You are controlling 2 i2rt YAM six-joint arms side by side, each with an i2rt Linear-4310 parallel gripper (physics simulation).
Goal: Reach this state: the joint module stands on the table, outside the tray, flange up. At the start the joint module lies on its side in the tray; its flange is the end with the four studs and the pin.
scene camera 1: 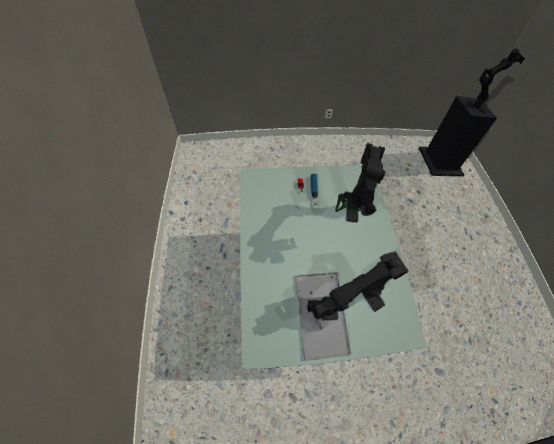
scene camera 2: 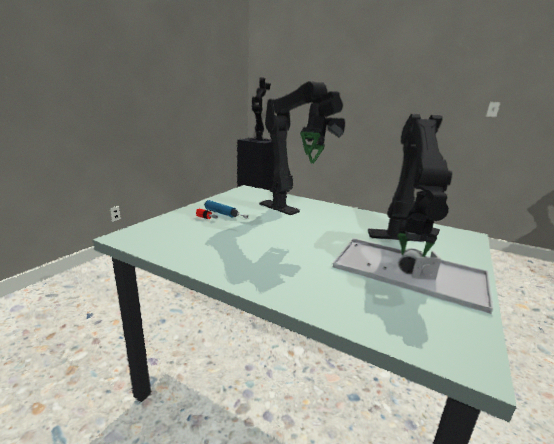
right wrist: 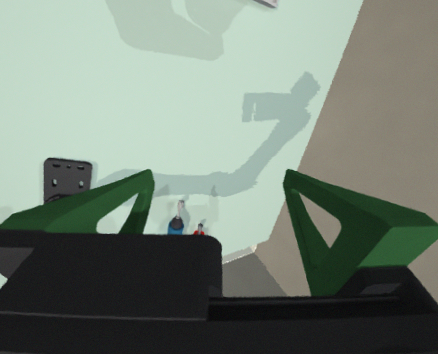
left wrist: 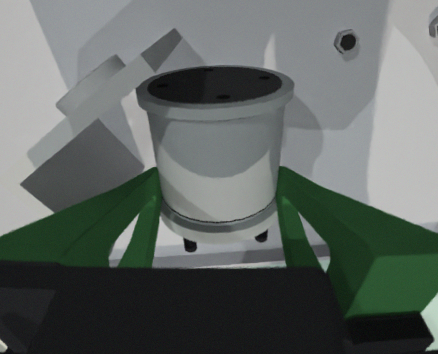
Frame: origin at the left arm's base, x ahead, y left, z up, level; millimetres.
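Where they show: left gripper, fingertip midpoint: [scene camera 2: 412, 257] [left wrist: 218, 178]; right gripper, fingertip midpoint: [scene camera 1: 343, 211] [scene camera 2: 310, 159] [right wrist: 218, 176]; left arm's base at its link origin: [scene camera 1: 368, 292] [scene camera 2: 395, 236]; right arm's base at its link origin: [scene camera 2: 279, 207].
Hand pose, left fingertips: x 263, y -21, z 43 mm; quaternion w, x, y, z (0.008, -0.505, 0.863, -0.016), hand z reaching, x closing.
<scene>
Things, the pixels of their centre, and the offset from my left fingertips.
- pale grey joint module at the middle of its body: [left wrist: 218, 160] [scene camera 2: 411, 260] dx +5, dy -2, dz -7 mm
- grey tray at the middle of its body: [left wrist: 217, 125] [scene camera 2: 409, 268] [scene camera 1: 322, 314] dx +10, dy -5, dz -35 mm
- grey bracket at the middle of its body: [left wrist: 133, 131] [scene camera 2: 423, 265] [scene camera 1: 321, 320] dx +37, dy +21, dz -4 mm
- blue screwdriver at the middle of its body: [right wrist: 174, 235] [scene camera 2: 225, 210] [scene camera 1: 314, 189] dx -354, dy -671, dz -23 mm
- red tool at the middle of its body: [scene camera 2: 207, 214] [scene camera 1: 301, 185] dx -295, dy -733, dz -26 mm
The pale grey joint module [scene camera 2: 408, 264] [left wrist: 220, 150] lies on its side in the grey tray [scene camera 1: 325, 347] [scene camera 2: 462, 300]. In the left wrist view its dark flat end faces the top of the picture, and two dark studs show on the flange at its lower end. My left gripper [scene camera 2: 414, 253] [left wrist: 218, 178] is shut on the module, with a green finger against each side of its body near the flange. In scene camera 1 the left arm hides the module. My right gripper [scene camera 1: 347, 204] [scene camera 2: 312, 149] [right wrist: 218, 176] is open and empty, high above the table.
A grey bracket [scene camera 2: 426, 269] [left wrist: 82, 165] stands in the tray close beside the module. Small nuts [scene camera 1: 311, 293] [scene camera 2: 369, 264] [left wrist: 346, 42] lie in the tray. A blue screwdriver [scene camera 1: 314, 185] [scene camera 2: 220, 208] [right wrist: 176, 228] and a red tool [scene camera 1: 300, 183] [scene camera 2: 202, 214] lie far from the tray.
</scene>
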